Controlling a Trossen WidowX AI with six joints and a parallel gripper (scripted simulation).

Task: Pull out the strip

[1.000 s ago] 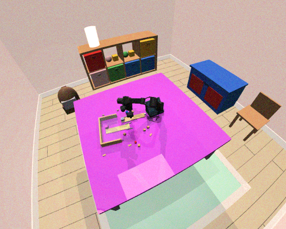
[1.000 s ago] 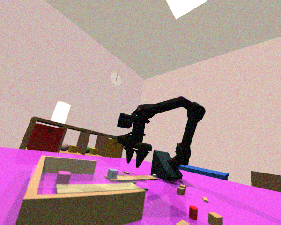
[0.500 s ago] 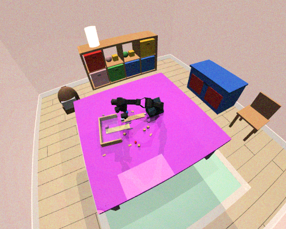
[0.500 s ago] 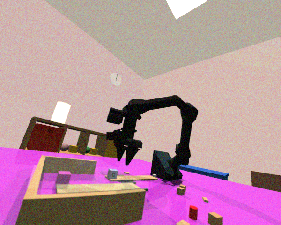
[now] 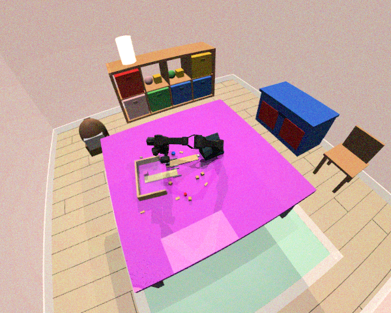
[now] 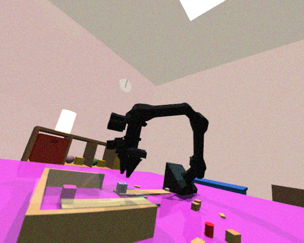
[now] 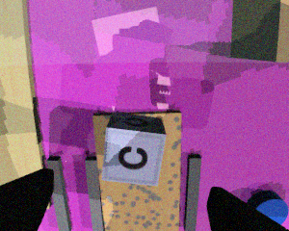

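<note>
My gripper tip is now 4 cm above the labelled cube. The rest, counted from my gripper tip: blue disc (9 cm behind, 7 cm to the right, 6 cm below); then red cylinder (30 cm to the left, 5 cm below, 3 cm ahead); then dotted strip (11 cm behind, 6 cm below, 3 cm to the left).
</note>
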